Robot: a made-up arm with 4 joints. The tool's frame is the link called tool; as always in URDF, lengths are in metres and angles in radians. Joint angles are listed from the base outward. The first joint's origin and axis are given. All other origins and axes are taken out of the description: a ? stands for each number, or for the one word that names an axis. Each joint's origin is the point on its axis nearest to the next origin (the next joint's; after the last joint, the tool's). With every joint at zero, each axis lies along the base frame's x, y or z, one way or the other. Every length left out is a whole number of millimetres.
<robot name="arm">
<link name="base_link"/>
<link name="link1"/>
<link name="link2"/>
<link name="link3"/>
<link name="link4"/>
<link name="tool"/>
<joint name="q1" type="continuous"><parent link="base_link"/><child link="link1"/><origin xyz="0 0.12 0.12"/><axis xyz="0 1 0"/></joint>
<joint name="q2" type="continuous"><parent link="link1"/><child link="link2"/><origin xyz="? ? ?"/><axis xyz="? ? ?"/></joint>
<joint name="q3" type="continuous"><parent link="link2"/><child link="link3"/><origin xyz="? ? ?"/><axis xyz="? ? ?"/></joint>
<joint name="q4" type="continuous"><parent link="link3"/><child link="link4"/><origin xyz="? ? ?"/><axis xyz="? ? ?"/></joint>
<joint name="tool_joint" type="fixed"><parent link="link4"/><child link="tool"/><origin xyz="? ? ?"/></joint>
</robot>
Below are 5 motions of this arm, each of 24 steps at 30 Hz.
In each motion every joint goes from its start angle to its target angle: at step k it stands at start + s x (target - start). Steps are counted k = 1, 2, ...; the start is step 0. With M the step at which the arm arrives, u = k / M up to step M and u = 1 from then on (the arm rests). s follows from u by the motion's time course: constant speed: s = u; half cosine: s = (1 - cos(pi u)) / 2; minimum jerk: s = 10 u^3 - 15 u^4 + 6 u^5.
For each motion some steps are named. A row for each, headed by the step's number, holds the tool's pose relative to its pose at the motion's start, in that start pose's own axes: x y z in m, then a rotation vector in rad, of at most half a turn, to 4 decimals.
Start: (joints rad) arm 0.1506 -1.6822 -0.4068 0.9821
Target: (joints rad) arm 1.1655 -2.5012 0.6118 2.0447
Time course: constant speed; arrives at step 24
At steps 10, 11, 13, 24:
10: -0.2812 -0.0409 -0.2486 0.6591 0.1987 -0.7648
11: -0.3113 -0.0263 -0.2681 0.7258 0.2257 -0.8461
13: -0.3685 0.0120 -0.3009 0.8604 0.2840 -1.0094
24: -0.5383 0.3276 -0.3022 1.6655 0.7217 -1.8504

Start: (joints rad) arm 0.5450 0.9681 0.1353 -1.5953
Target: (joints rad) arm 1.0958 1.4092 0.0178 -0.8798
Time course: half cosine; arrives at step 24
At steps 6, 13, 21, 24:
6: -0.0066 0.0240 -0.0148 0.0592 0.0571 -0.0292
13: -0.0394 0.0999 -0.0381 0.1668 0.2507 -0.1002
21: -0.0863 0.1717 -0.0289 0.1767 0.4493 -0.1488
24: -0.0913 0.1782 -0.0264 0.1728 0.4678 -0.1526

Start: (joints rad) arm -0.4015 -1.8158 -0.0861 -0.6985
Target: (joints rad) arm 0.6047 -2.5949 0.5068 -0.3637
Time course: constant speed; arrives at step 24
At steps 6, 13, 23, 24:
6: -0.1414 0.0351 -0.0028 0.0146 -0.3043 -0.3185
13: -0.2900 0.1325 -0.0426 -0.0051 -0.6749 -0.7022
23: -0.4043 0.3499 -0.1605 -0.0970 -1.2427 -1.2393
24: -0.4069 0.3737 -0.1751 -0.1103 -1.3027 -1.2902

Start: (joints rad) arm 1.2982 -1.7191 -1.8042 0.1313
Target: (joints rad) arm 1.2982 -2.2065 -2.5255 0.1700
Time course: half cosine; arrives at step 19
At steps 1, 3, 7, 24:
1: 0.0007 -0.0004 0.0003 -0.0014 0.0048 0.0030
3: 0.0061 -0.0033 0.0027 -0.0131 0.0421 0.0261
7: 0.0316 -0.0143 0.0136 -0.0779 0.2067 0.1261
24: 0.1155 -0.0216 0.0461 -0.3811 0.6560 0.3758

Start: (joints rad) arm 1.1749 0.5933 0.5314 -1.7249
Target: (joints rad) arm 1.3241 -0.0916 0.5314 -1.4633
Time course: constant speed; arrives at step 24
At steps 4, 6, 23, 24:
4: -0.0320 -0.0056 0.0207 0.0074 -0.1068 -0.0904
6: -0.0491 -0.0077 0.0290 0.0134 -0.1597 -0.1364
23: -0.2054 -0.0006 0.0448 0.1247 -0.5932 -0.5422
24: -0.2143 0.0015 0.0427 0.1345 -0.6177 -0.5667

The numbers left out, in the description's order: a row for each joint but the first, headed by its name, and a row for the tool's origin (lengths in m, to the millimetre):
q2: xyz 0.02 0 -0.34, axis -1 0 0
q3: xyz 0 0.07 0.11, axis 0 -1 0
q4: xyz -0.11 0 0.02, axis 0 0 -1
tool: xyz 0.11 -0.24 0

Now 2 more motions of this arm.
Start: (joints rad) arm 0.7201 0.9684 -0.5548 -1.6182
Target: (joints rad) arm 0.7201 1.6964 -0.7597 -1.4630
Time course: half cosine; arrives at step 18
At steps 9, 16, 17, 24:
9: -0.0161 -0.0432 -0.0685 0.1041 0.2989 -0.2844
16: -0.0583 -0.0705 -0.1192 0.1758 0.5699 -0.5764
17: -0.0608 -0.0714 -0.1212 0.1785 0.5827 -0.5909
24: -0.0616 -0.0717 -0.1218 0.1795 0.5869 -0.5958

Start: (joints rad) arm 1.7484 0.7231 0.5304 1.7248
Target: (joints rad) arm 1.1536 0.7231 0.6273 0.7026
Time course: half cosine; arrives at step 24
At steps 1, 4, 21, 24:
1: 0.0005 0.0009 -0.0011 0.0024 -0.0005 0.0029
4: 0.0073 0.0152 -0.0174 0.0377 -0.0090 0.0458
21: 0.1053 0.2919 -0.1168 0.4286 -0.3731 0.6389
24: 0.1087 0.3046 -0.1148 0.4381 -0.3975 0.6622

